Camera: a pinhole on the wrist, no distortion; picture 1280 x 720 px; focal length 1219.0 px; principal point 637.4 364.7 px. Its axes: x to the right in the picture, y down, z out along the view. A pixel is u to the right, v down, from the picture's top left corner.
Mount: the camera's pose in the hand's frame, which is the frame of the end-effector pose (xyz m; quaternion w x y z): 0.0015 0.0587 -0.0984 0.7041 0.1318 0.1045 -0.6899
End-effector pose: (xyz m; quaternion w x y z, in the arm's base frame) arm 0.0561 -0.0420 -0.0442 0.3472 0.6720 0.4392 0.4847
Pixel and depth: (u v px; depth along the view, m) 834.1 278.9 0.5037
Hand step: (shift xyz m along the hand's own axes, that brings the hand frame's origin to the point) -0.0493 -0.1846 0.3486
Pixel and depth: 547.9 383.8 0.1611
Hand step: -0.0019 0.0168 0.0576
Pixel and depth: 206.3 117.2 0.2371
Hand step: -0.0570 0.0590 0.1509
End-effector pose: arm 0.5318 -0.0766 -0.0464 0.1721 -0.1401 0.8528 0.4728
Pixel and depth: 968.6 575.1 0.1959
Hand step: 0.0299 -0.0557 0.0703
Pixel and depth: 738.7 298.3 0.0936
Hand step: -0.0066 0.0204 -0.0129
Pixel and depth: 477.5 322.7 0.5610
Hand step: -0.0392 -0.0571 0.4543
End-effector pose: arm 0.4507 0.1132 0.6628 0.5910 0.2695 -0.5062 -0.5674
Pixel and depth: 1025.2 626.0 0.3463
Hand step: 0.0665 -0.1585 0.1951
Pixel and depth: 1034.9 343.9 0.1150
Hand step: -0.0035 -0.0147 -0.0023
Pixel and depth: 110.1 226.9 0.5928
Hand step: -0.0927 0.1044 0.5424
